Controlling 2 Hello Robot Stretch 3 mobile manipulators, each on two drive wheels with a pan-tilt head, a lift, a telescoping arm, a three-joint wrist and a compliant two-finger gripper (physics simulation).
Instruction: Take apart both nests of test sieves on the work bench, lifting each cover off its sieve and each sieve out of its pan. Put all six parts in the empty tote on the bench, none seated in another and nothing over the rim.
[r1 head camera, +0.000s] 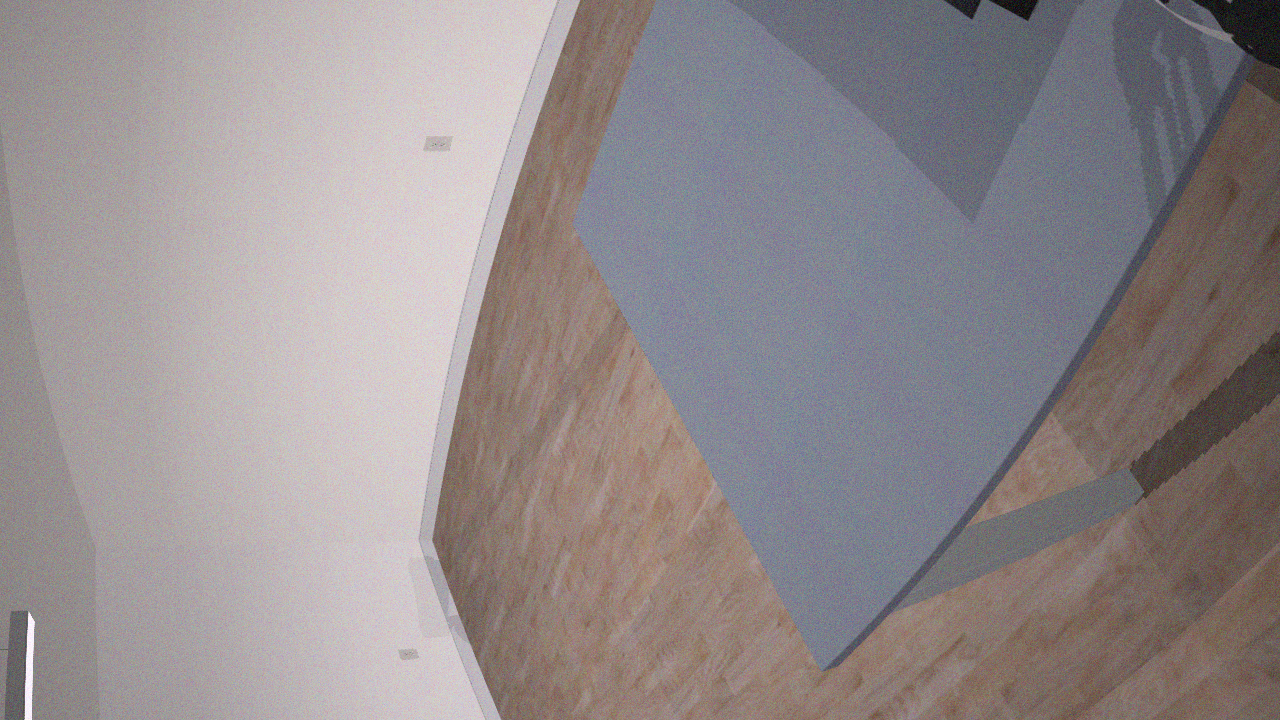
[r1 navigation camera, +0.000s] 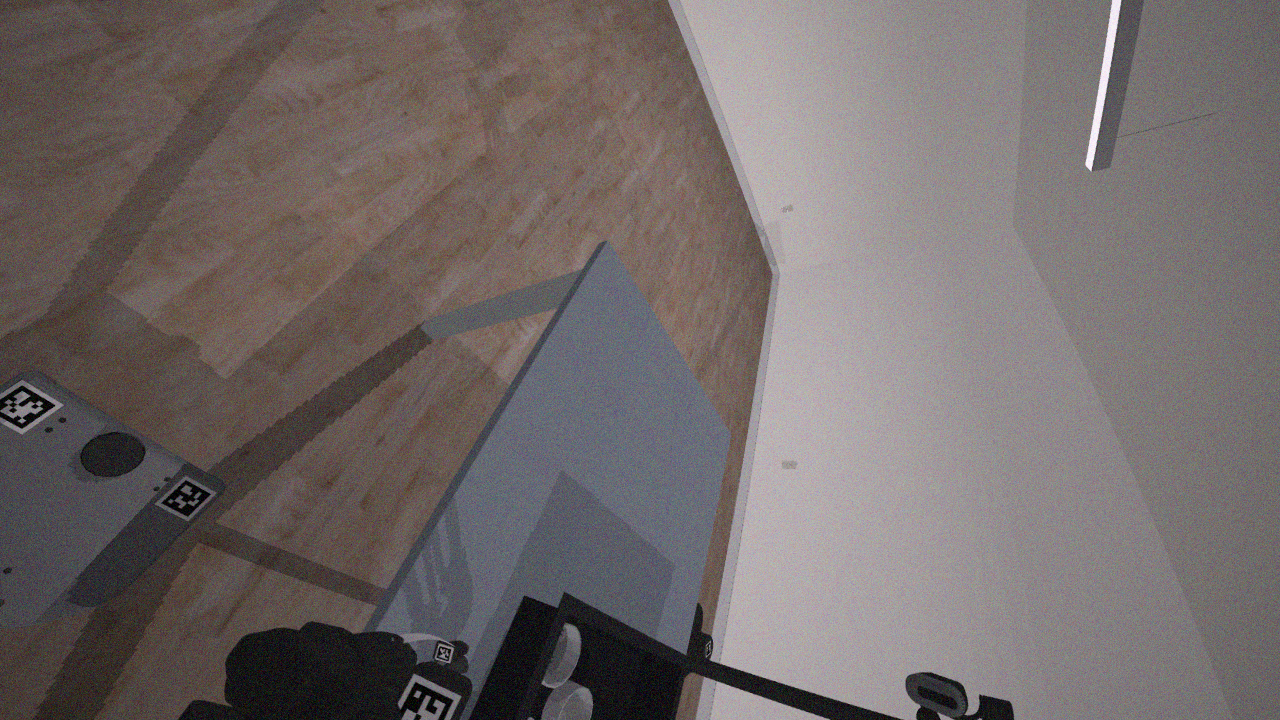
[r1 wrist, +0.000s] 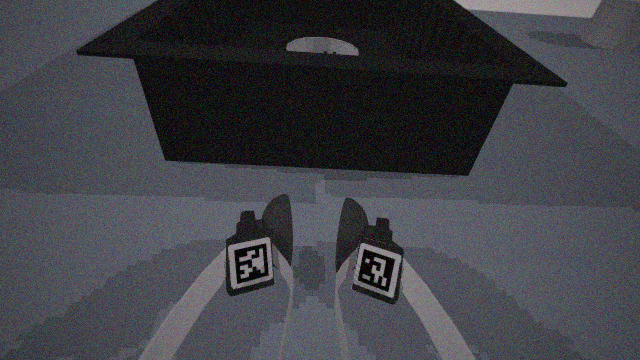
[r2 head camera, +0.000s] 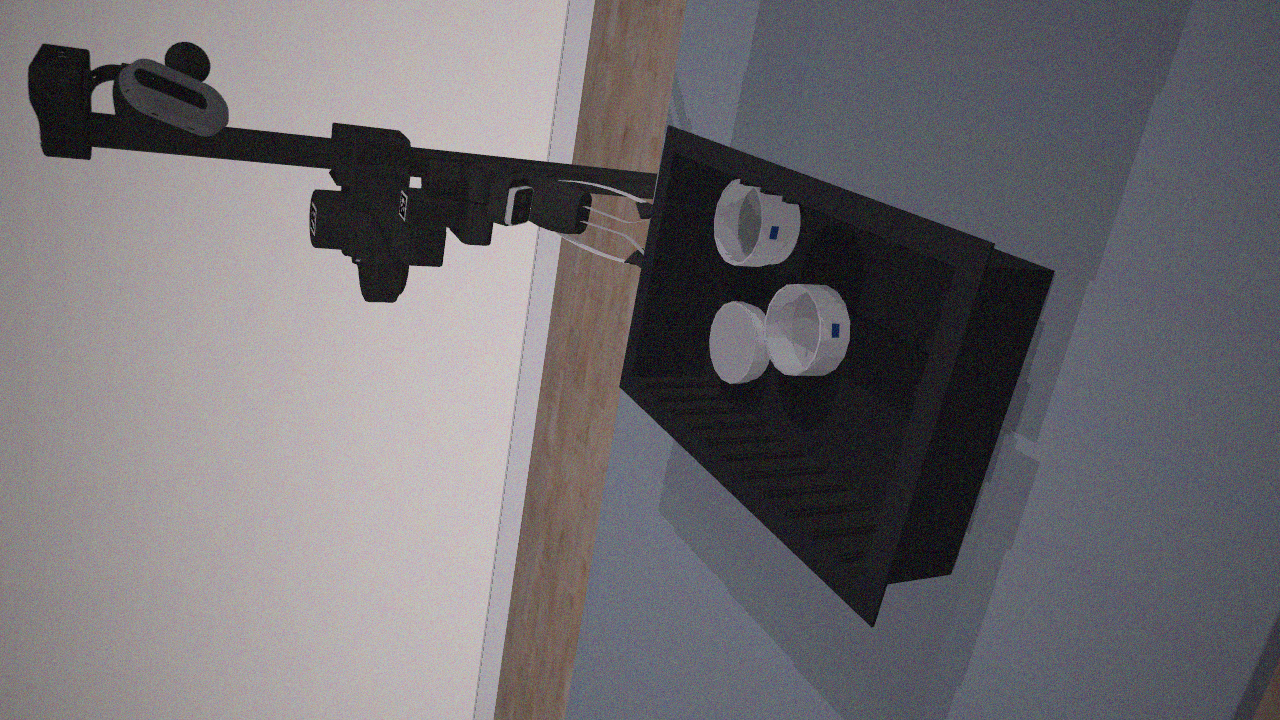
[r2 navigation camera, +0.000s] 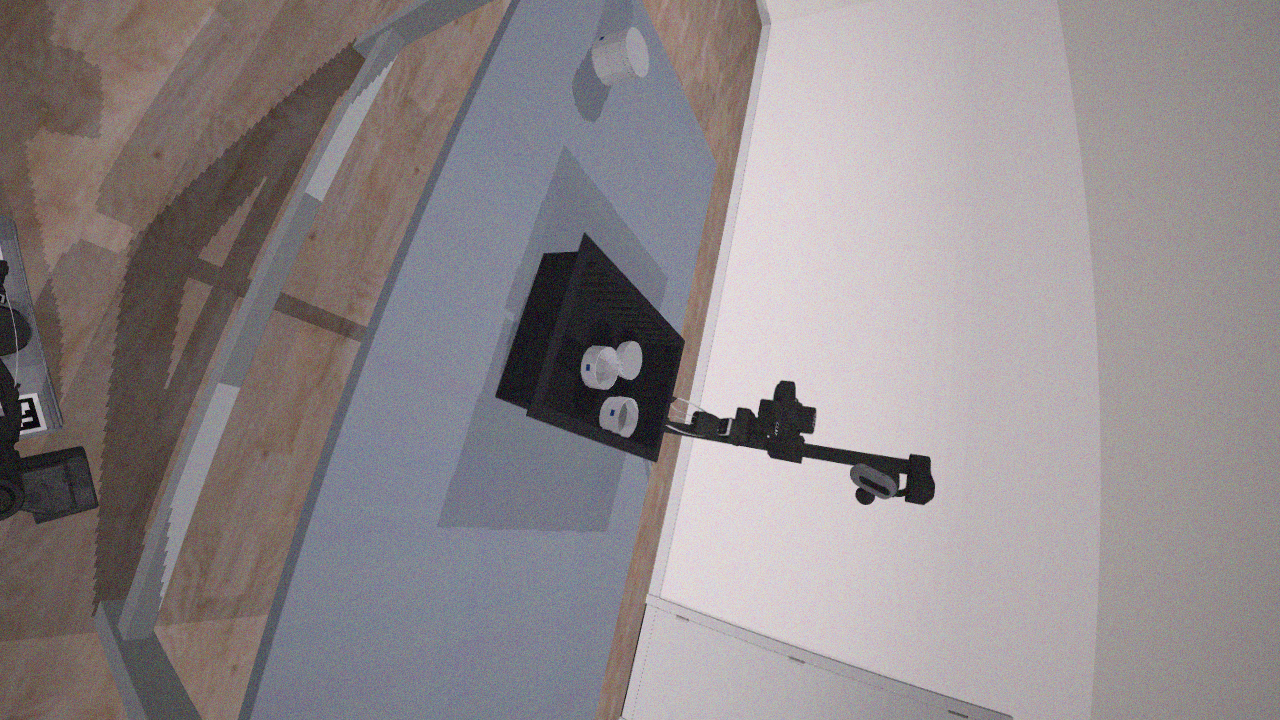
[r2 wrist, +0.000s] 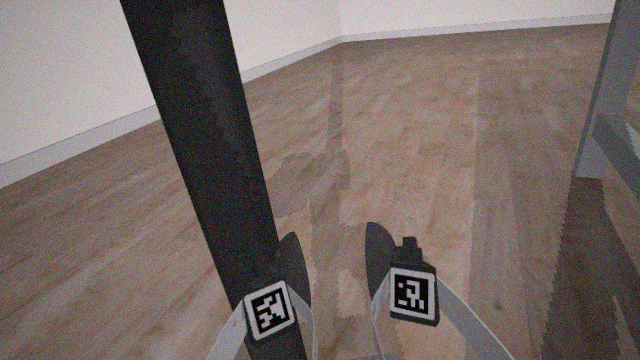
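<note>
The black tote (r1 wrist: 320, 115) (r2 head camera: 930, 465) (r2 navigation camera: 519, 340) stands on the bench. In it are two pale open round parts with blue labels, one (r2 head camera: 778, 228) (r2 navigation camera: 615, 416) near a side wall and another (r2 head camera: 827, 344) (r2 navigation camera: 595, 368) touching a pale disc-like part (r2 head camera: 738, 342) (r2 navigation camera: 630, 359). The other nest (r2 navigation camera: 620, 55) stands stacked upright at one bench end; what looks like its side (r1 wrist: 612, 27) shows at the r1 wrist view's edge. My r1 gripper (r1 wrist: 315, 232) (r2 head camera: 640, 234) is open and empty, outside the tote's wall. My r2 gripper (r2 wrist: 337, 265) is open and empty, over the floor.
The blue-grey bench (r1 head camera: 760, 313) (r1 navigation camera: 590, 385) (r2 navigation camera: 402, 537) has legs and a low frame (r2 navigation camera: 241, 358) under it. A black mast (r2 head camera: 268, 147) (r2 navigation camera: 850, 454) stands beyond the bench by the wall. Another black mast (r2 wrist: 210, 165) rises beside my r2 gripper. A pale cabinet (r2 navigation camera: 760, 680) stands near the wall.
</note>
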